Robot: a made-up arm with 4 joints. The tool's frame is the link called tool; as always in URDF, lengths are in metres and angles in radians. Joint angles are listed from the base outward.
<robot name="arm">
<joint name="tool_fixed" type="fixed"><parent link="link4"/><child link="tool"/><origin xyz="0.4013 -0.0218 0.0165" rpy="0 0 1.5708"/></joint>
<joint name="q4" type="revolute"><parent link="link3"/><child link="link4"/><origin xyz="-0.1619 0.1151 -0.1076" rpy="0 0 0"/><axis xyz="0 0 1"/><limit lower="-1.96" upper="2.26"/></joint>
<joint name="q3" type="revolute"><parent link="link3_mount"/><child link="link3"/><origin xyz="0.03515 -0.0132 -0.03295" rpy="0 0 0"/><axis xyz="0.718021 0.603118 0.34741"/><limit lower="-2.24" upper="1.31"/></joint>
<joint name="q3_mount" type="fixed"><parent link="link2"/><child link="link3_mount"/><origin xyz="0.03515 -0.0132 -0.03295" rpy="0 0 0"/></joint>
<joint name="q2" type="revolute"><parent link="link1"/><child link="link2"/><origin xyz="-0.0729 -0.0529 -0.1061" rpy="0 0 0"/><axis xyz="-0.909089 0.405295 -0.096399"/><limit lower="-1.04" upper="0.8"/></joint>
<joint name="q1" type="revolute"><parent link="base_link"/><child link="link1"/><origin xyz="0.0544 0.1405 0.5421" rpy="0 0 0"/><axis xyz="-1 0 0"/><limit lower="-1.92" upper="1.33"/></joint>
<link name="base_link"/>
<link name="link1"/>
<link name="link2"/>
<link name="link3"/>
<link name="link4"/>
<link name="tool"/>
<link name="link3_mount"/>
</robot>
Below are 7 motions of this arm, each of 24 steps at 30 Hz.
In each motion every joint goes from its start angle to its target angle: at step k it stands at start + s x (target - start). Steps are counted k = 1, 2, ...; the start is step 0. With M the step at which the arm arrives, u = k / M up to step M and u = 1 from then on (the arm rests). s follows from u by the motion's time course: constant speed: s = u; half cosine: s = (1 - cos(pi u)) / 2; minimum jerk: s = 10 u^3 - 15 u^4 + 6 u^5.
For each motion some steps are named. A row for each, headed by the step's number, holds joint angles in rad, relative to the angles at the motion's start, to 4 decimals.
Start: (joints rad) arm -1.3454 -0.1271 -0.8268 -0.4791
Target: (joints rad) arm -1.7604 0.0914 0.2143 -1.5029
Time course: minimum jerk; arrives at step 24
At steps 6, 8, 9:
6: -0.0430 0.0226 0.1078 -0.1060
8: -0.0871 0.0459 0.2185 -0.2149
9: -0.1142 0.0601 0.2865 -0.2818

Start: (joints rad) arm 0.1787 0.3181 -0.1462 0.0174
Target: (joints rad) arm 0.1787 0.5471 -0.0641 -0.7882
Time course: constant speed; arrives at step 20
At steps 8, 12, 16, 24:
8: 0.0000 0.0916 0.0328 -0.3222
12: 0.0000 0.1374 0.0493 -0.4834
16: 0.0000 0.1832 0.0657 -0.6445
24: 0.0000 0.2290 0.0821 -0.8056

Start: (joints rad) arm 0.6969 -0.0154 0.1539 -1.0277
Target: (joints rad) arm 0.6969 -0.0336 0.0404 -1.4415
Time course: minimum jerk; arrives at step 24
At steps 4, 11, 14, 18, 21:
4: 0.0000 -0.0006 -0.0040 -0.0147
11: 0.0000 -0.0077 -0.0479 -0.1747
14: 0.0000 -0.0119 -0.0742 -0.2704
18: 0.0000 -0.0163 -0.1018 -0.3710
21: 0.0000 -0.0179 -0.1117 -0.4072

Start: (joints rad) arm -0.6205 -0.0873 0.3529 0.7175
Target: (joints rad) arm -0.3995 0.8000 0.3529 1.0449
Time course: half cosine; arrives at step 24
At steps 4, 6, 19, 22, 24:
4: 0.0148 0.0594 0.0000 0.0219
6: 0.0324 0.1299 0.0000 0.0479
19: 0.1982 0.7956 0.0000 0.2936
22: 0.2172 0.8722 0.0000 0.3218
24: 0.2210 0.8873 0.0000 0.3274

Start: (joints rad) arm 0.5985 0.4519 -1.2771 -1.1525
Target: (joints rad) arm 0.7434 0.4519 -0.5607 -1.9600
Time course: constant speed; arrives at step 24
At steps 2, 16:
2: 0.0121 0.0000 0.0597 -0.0673
16: 0.0966 0.0000 0.4776 -0.5383

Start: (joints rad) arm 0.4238 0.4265 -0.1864 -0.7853
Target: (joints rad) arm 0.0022 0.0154 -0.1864 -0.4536
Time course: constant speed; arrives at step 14
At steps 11, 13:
11: -0.3313 -0.3230 0.0000 0.2606
13: -0.3915 -0.3817 0.0000 0.3080

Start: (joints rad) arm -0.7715 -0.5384 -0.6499 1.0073
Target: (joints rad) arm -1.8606 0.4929 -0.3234 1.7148
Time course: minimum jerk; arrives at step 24
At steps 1, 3, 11, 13, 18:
1: -0.0007 0.0007 0.0002 0.0005
3: -0.0175 0.0166 0.0052 0.0114
11: -0.4599 0.4355 0.1379 0.2987
13: -0.6292 0.5958 0.1886 0.4088
18: -0.9764 0.9245 0.2927 0.6343

